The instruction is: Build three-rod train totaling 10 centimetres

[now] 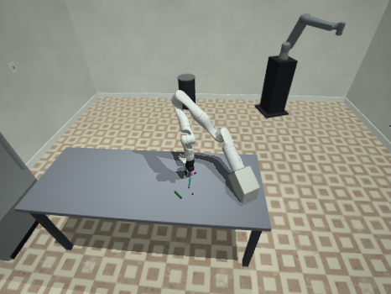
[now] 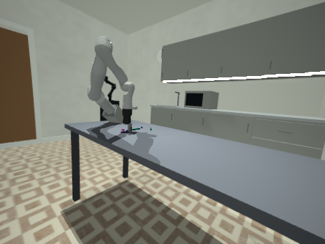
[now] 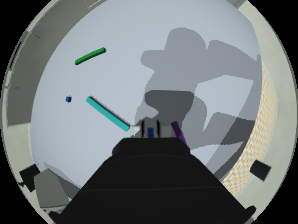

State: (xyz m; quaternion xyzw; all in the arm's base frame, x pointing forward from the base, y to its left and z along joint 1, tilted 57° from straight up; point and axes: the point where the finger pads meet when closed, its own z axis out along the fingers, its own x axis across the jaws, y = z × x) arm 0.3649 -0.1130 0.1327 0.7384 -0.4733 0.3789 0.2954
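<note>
Right now the purple rod is 6 cm to the right of my hand, 1 cm below it and 1 cm behind it. Also, from my hand: magenta rod 6 cm behind, 1 cm below; then turquoise rod 8 cm to the left, 1 cm below; then green rod 17 cm to the left, 11 cm ahead, 1 cm below.
</note>
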